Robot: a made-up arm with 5 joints.
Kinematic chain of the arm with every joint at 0, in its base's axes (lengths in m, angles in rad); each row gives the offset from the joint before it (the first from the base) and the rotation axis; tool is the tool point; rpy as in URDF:
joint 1: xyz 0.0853 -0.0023 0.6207 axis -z
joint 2: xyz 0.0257 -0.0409 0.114 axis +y
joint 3: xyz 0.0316 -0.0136 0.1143 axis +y
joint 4: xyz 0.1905 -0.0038 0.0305 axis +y
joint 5: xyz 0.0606 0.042 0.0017 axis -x
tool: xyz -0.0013 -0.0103 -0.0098 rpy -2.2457 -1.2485 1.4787
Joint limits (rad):
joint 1: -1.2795..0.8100
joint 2: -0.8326..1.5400
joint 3: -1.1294..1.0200
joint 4: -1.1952..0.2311
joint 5: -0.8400..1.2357
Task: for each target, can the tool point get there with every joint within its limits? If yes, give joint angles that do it. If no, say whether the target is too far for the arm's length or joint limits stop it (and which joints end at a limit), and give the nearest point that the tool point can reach.
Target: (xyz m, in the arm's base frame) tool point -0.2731 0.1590 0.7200
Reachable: no: joint limits stop it (at a limit: joint 2, joint 3, joint 4, joint 5) | nearest point -0.0968 0.0797 0.9903 | short by 0.332 m
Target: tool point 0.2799 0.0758 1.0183
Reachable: yes | joints -0.5272 -0.3435 -0.2300 -0.0216 0.9044
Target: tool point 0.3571 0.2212 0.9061
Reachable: yes | joints -0.7734 0.6080 -0.8405 -0.0542 1.0325
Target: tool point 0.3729 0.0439 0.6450
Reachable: yes | joints -0.2425 0.5589 0.4988 -0.9075 -0.2155
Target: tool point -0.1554 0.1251 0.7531
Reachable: no: joint limits stop it (at a limit: joint 2, joint 3, joint 4, joint 5) | nearest point -0.0912 0.0911 0.9903 | short by 0.248 m
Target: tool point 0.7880 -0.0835 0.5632
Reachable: no: too far | nearest point 0.4697 -0.0467 0.6438 | short by 0.330 m
